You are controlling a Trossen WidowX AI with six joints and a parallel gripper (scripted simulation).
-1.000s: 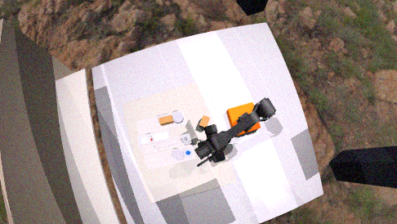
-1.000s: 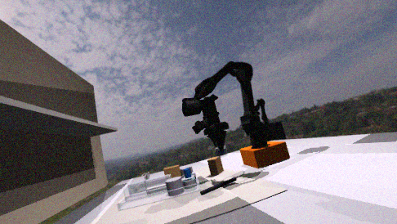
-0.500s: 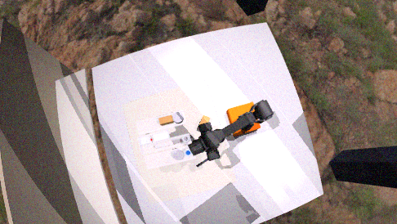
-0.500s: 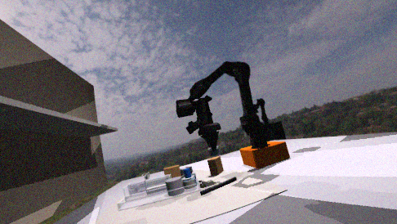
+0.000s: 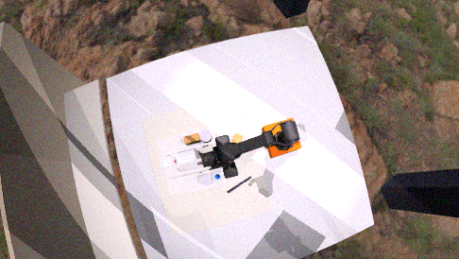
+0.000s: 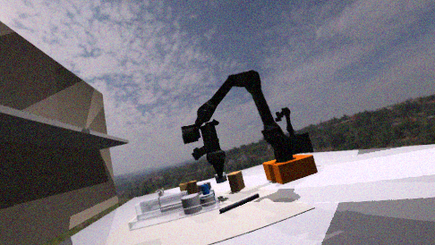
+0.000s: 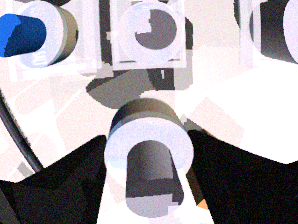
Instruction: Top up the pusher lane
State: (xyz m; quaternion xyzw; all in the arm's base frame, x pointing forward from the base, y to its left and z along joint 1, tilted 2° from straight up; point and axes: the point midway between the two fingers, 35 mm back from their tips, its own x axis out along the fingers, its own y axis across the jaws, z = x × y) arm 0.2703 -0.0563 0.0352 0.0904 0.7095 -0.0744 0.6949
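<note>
The clear rack is 19 cm ahead of my gripper tip, 8 cm to the right of it and 6 cm below it. Also, from my gripper tip: black rod: 14 cm to the left, 7 cm below.
</note>
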